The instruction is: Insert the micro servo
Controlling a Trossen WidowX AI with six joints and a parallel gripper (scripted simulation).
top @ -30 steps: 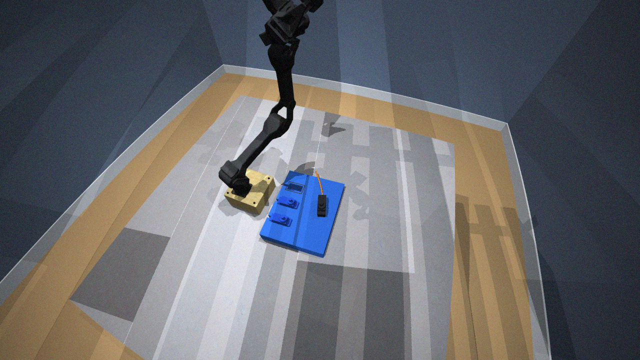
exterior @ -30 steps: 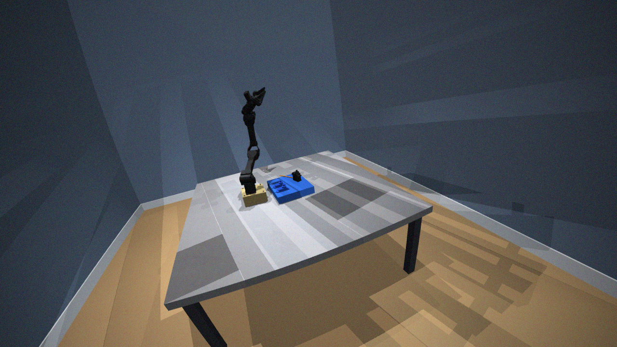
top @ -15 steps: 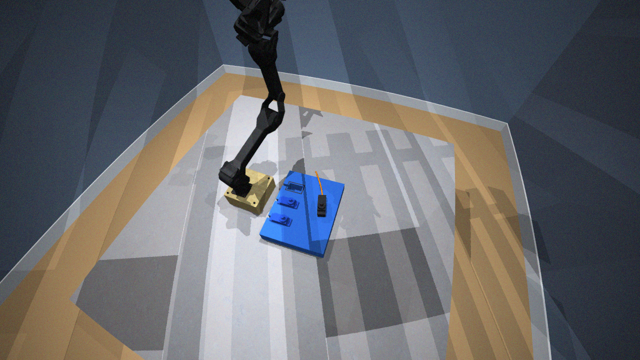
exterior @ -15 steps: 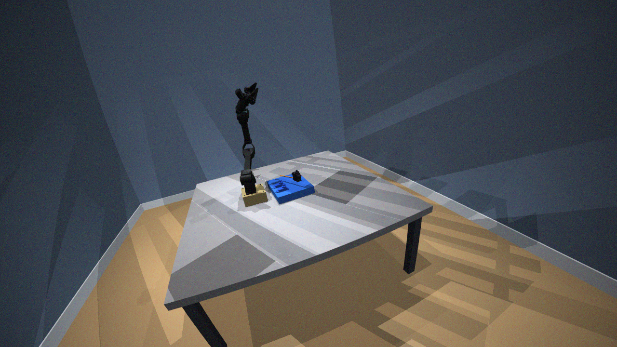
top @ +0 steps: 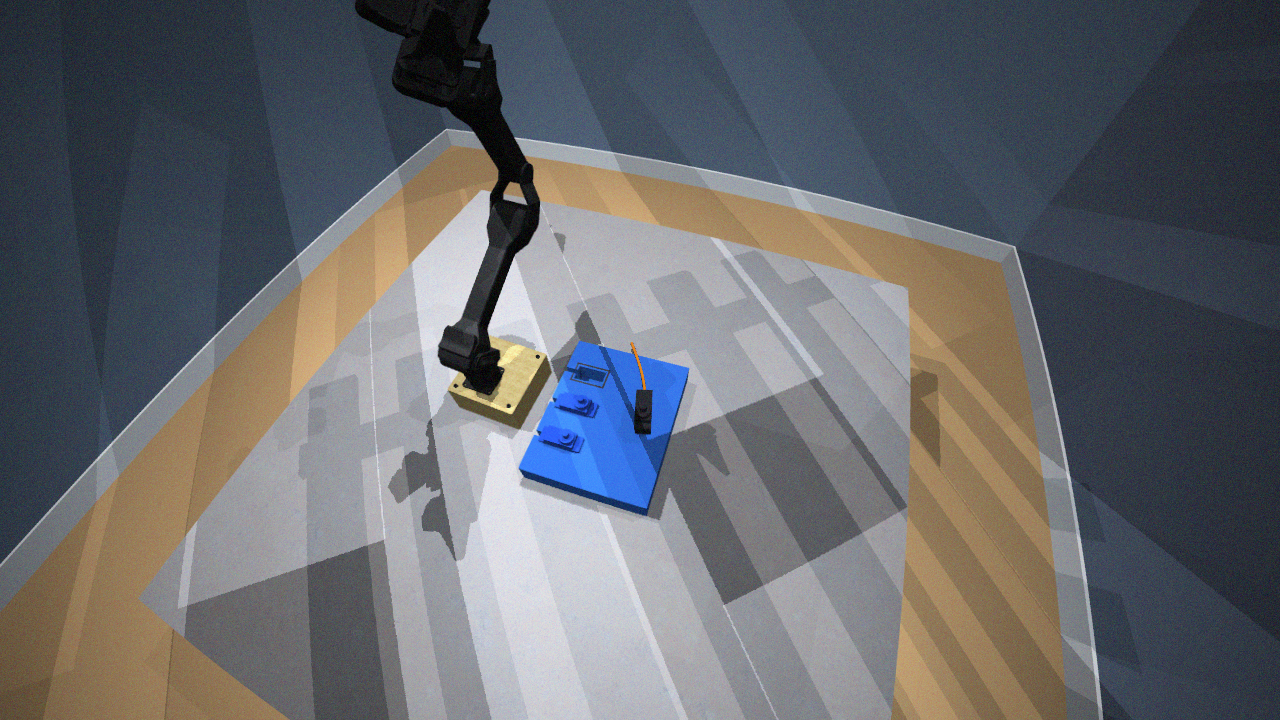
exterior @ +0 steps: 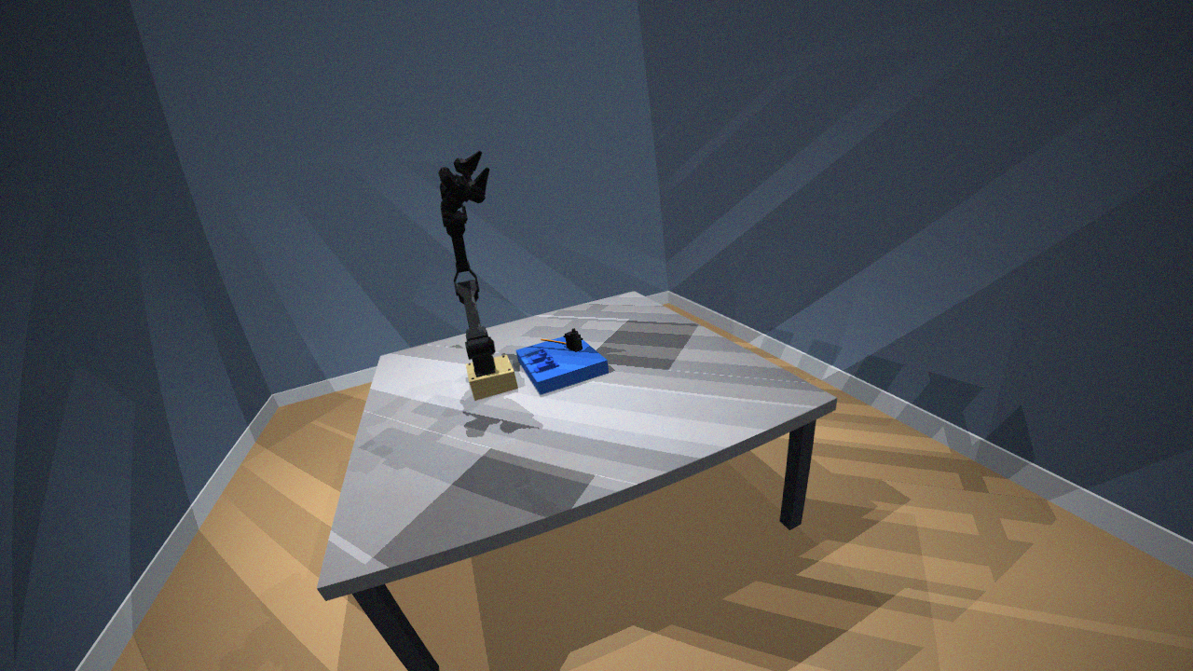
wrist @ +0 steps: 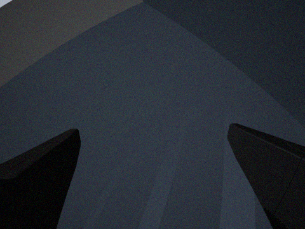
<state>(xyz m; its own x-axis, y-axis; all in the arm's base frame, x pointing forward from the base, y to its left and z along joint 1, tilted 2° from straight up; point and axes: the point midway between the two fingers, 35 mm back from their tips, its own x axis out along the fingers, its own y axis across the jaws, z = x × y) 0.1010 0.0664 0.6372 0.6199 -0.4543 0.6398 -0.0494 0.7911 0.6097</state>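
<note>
Now: the blue deck 15 cm ahead of my gripper tip, 4 cm to the right of it and 70 cm below it.
</note>
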